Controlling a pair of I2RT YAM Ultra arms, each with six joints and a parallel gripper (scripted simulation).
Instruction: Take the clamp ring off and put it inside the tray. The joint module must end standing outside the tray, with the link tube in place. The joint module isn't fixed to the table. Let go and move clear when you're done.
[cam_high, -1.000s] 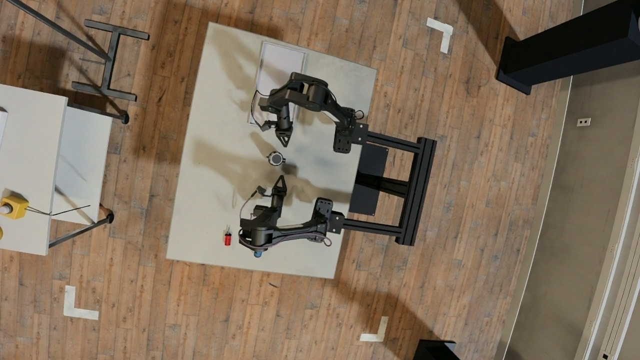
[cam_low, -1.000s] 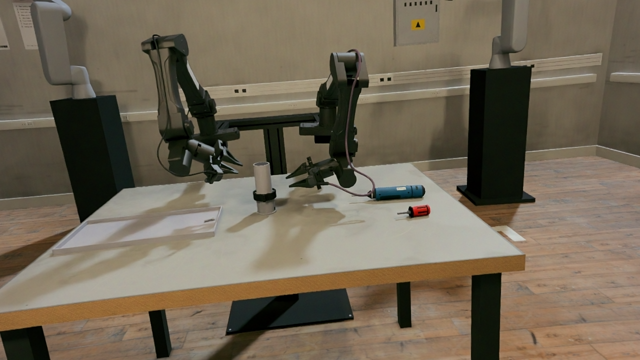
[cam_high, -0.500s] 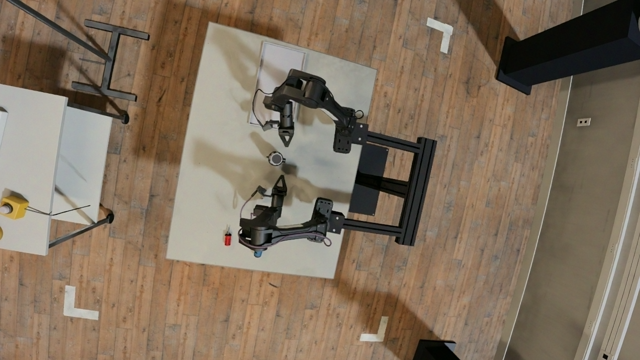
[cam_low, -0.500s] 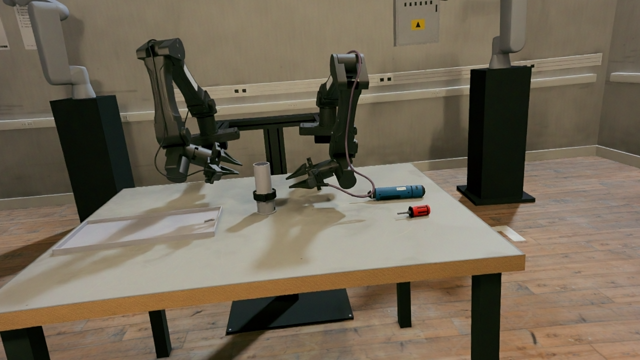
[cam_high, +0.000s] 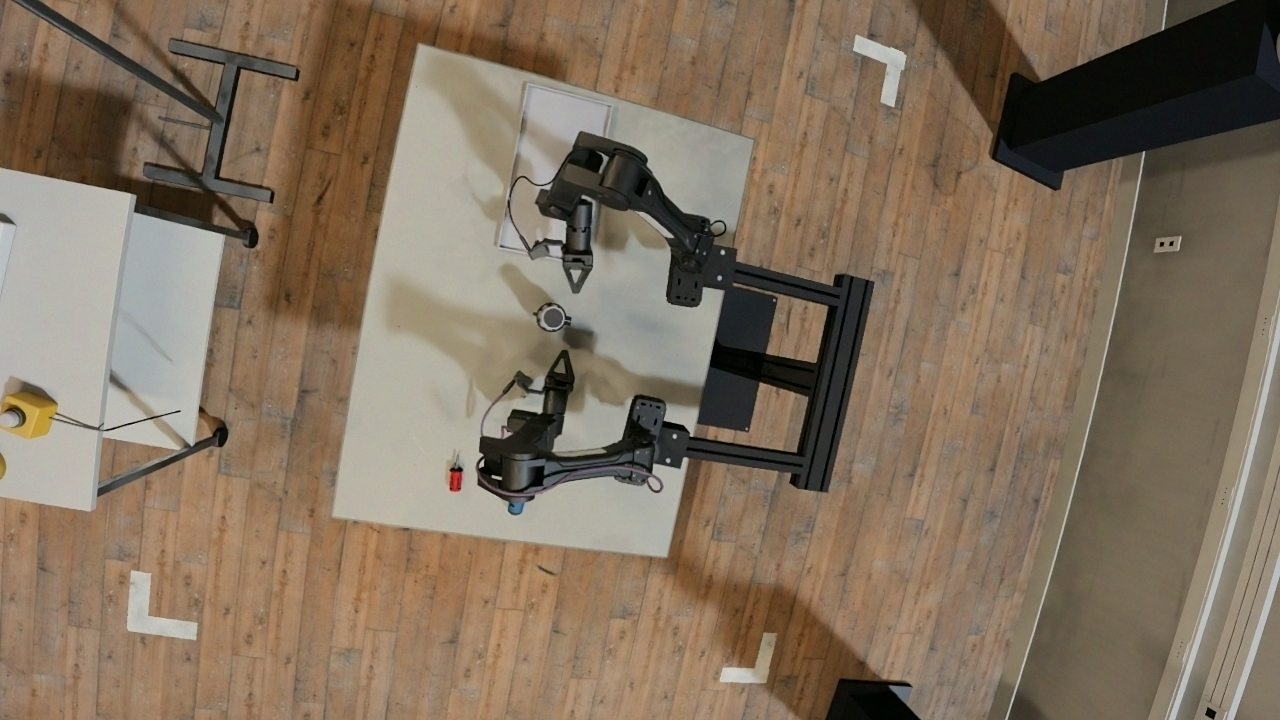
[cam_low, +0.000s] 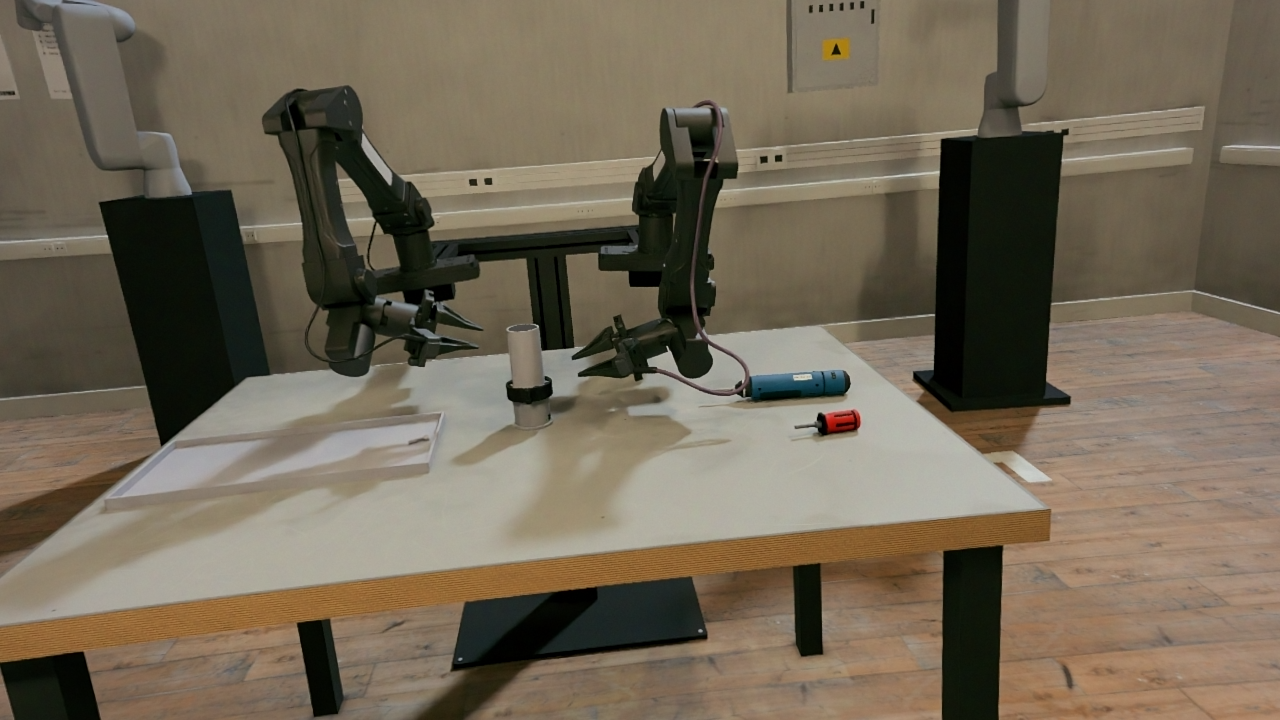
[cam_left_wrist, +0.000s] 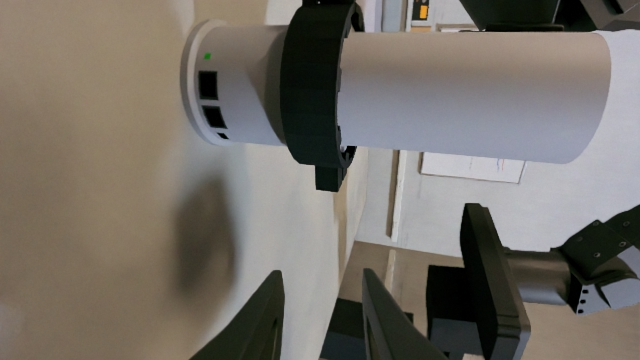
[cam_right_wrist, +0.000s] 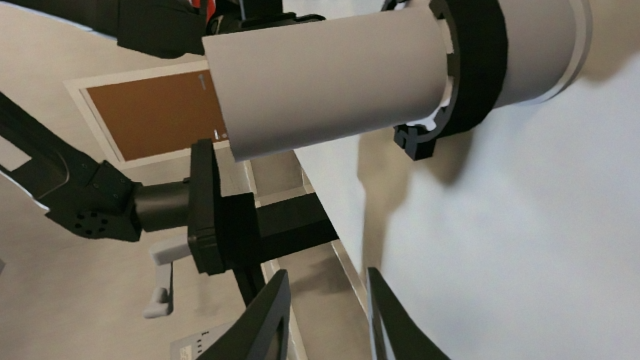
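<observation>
The black clamp ring lies 8 cm to the left of my right hand, 8 cm below it and 3 cm ahead of it. Round my right hand: pale link tube (7 cm to the left, 3 cm below, 3 cm ahead); then small screw (13 cm below, 9 cm to the right, 9 cm ahead); then grey joint module (11 cm below, 8 cm to the left, 3 cm ahead).
My left gripper is now 8 cm to the left of the black clamp ring, 5 cm short of it and 2 cm above it. From my left hand the other things lie so: pale link tube (9 cm to the right, 5 cm ahead, 3 cm above); then small screw (25 cm to the right, 10 cm ahead, 7 cm below); then grey joint module (8 cm to the right, 5 cm below, 5 cm ahead).
</observation>
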